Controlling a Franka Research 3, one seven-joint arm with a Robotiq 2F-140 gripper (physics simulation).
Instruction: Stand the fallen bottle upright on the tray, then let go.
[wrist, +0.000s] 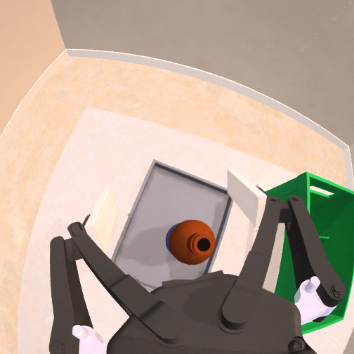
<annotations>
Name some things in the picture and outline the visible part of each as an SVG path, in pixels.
My gripper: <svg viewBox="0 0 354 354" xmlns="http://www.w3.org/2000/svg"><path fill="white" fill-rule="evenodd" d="M346 286L327 260L303 199L299 195L290 195L288 200L282 201L280 197L270 196L238 171L229 168L227 193L254 227L258 227L240 274L233 275L216 270L192 280L162 281L162 286L147 291L105 254L117 207L111 188L104 188L91 214L84 218L83 223L74 221L67 226L70 238L64 240L58 235L50 241L53 323L48 351L50 354L317 354L303 339L301 324L310 320L324 320L346 295ZM83 258L93 275L129 315L107 344L103 343L100 334L93 329L75 261ZM277 223L284 223L287 231L297 290L294 294L295 303L262 288L273 250Z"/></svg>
An orange-brown bottle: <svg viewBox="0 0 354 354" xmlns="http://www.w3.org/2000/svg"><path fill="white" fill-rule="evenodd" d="M189 219L171 226L166 232L165 243L169 252L178 261L188 265L195 265L209 258L214 250L215 238L209 225L199 220Z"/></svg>
</annotations>
